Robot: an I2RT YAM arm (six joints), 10 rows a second.
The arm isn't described. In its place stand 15 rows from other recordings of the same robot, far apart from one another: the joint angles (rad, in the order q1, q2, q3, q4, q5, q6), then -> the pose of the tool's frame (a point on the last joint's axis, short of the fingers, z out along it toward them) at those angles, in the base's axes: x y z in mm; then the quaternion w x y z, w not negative.
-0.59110, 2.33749, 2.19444, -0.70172, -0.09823, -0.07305 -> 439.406 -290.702 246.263 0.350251 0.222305 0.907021 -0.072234
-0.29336, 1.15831, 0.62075, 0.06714, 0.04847, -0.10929 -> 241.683 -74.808 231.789 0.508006 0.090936 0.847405 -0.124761
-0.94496, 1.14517, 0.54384, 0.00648, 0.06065, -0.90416 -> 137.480 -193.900 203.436 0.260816 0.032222 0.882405 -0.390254
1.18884, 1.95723, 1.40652, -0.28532, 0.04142, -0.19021 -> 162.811 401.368 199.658 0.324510 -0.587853 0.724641 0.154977
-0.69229, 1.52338, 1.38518, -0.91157, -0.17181, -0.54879 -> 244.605 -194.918 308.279 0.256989 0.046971 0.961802 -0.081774
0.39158, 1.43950, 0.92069, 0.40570, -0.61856, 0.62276 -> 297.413 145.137 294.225 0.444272 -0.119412 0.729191 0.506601
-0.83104, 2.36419, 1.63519, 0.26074, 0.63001, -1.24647 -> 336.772 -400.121 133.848 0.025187 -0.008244 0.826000 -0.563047
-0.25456, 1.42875, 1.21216, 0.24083, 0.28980, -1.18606 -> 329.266 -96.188 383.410 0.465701 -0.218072 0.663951 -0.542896
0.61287, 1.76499, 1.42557, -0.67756, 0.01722, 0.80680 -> 310.852 217.842 254.333 0.212742 0.095464 0.957123 0.171878
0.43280, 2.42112, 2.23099, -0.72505, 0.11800, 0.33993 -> 489.229 221.415 213.609 0.318752 -0.024905 0.944965 0.069404
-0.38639, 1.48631, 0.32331, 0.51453, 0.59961, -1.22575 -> 207.666 -106.176 113.003 0.103499 -0.228610 0.834891 -0.489881
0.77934, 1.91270, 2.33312, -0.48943, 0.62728, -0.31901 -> 306.539 273.475 509.900 0.683350 -0.183446 0.703037 -0.071543
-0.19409, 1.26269, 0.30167, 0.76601, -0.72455, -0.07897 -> 228.450 -20.858 179.081 0.625443 -0.183081 0.734187 0.190452
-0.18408, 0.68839, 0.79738, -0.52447, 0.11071, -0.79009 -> 149.906 -31.911 323.363 0.460124 -0.220756 0.807370 -0.296154
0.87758, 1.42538, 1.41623, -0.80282, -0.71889, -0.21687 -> 171.520 243.151 359.333 0.221971 -0.563684 0.674757 0.421535
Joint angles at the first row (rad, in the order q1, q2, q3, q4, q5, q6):
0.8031 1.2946 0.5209 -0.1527 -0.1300 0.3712
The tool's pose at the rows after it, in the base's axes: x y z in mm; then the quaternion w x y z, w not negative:
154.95 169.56 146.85 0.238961 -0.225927 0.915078 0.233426
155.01 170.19 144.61 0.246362 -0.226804 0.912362 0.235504
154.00 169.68 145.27 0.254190 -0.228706 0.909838 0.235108
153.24 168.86 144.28 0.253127 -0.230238 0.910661 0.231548
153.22 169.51 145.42 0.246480 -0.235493 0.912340 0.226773
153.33 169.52 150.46 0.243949 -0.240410 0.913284 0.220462
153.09 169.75 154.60 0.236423 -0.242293 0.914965 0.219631
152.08 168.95 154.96 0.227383 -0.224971 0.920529 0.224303
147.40 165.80 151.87 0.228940 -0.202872 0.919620 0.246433
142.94 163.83 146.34 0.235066 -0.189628 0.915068 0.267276
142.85 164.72 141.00 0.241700 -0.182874 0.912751 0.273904
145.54 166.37 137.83 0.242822 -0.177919 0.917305 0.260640
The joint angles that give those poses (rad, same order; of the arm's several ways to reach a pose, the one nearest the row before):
0.8105 1.2977 0.4916 -0.0939 -0.1287 0.3713
0.8130 1.3039 0.4802 -0.0608 -0.1236 0.3699
0.8161 1.2941 0.4727 -0.0499 -0.1144 0.3653
0.8166 1.2930 0.4694 -0.0542 -0.1105 0.3613
0.8184 1.2951 0.4820 -0.0824 -0.1120 0.3526
0.8188 1.2829 0.5016 -0.1267 -0.1074 0.3410
0.8191 1.2747 0.5195 -0.1670 -0.1146 0.3400
0.8191 1.2697 0.5202 -0.1807 -0.1200 0.3796
0.8222 1.2439 0.4792 -0.1317 -0.1369 0.4360
0.8291 1.2299 0.4319 -0.0576 -0.1487 0.4761
0.8330 1.2472 0.4096 0.0033 -0.1440 0.4931
0.8329 1.2758 0.4179 0.0075 -0.1191 0.4947

